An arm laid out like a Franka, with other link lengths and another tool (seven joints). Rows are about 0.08 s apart.
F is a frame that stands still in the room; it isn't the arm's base.
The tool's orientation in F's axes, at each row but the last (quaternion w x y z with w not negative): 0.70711, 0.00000, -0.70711, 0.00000; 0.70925, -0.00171, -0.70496, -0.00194; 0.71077, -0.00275, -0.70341, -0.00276; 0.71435, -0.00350, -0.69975, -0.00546; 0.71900, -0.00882, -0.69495, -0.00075
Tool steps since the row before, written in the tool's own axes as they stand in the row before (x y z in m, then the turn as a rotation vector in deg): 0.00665, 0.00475, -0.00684, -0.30, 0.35, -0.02; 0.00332, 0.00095, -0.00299, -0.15, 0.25, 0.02; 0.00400, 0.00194, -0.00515, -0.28, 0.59, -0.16; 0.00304, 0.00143, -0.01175, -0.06, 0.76, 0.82; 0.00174, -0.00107, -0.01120, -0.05, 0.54, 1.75
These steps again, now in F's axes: 0.00684, 0.00475, 0.00665, 0.02, 0.35, -0.30; 0.00301, 0.00093, 0.00330, -0.02, 0.25, -0.15; 0.00521, 0.00190, 0.00395, 0.16, 0.59, -0.28; 0.01183, 0.00127, 0.00280, -0.81, 0.77, -0.04; 0.01124, -0.00120, 0.00137, -1.74, 0.56, 0.00
